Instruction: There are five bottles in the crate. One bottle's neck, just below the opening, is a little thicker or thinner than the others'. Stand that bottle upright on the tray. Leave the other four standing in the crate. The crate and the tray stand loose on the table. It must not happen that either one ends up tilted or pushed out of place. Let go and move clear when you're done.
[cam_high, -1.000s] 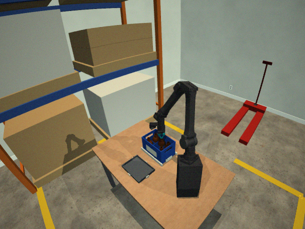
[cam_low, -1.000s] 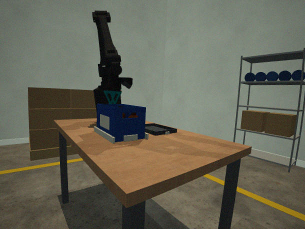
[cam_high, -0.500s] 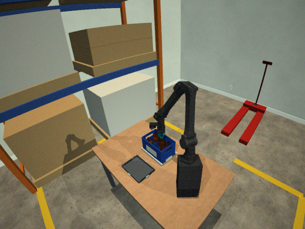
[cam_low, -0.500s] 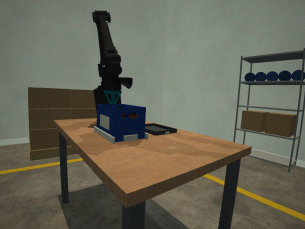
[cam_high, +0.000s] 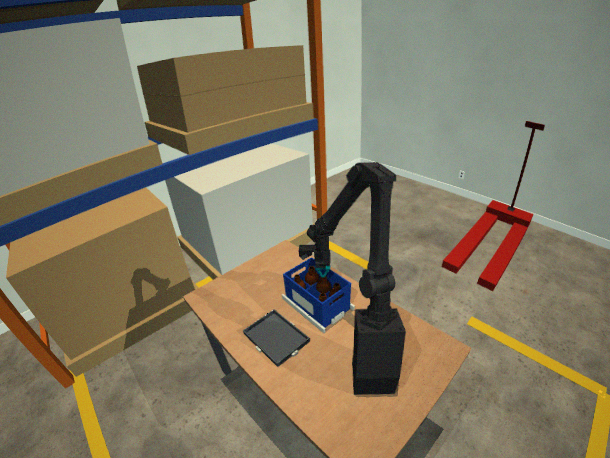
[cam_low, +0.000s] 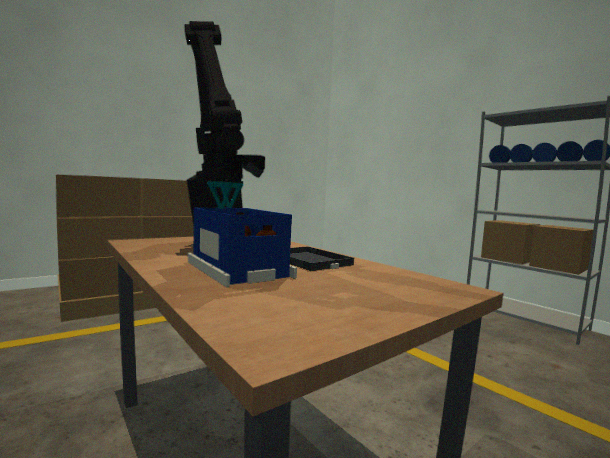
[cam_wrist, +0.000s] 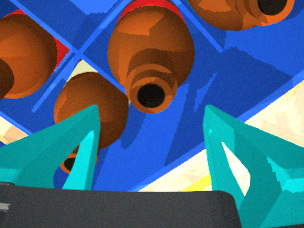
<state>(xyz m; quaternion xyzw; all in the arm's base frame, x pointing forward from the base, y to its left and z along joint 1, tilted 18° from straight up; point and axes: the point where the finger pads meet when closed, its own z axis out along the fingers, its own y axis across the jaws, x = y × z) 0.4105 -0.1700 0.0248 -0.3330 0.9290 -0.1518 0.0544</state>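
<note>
The crate lies 10 mm ahead of my hand, 40 mm to the left of it and 110 mm below it. The rest, counted from my hand: bottle 100 mm ahead, 80 mm to the left, 100 mm below; dark tray 20 mm ahead, 320 mm to the left, 180 mm below.
</note>
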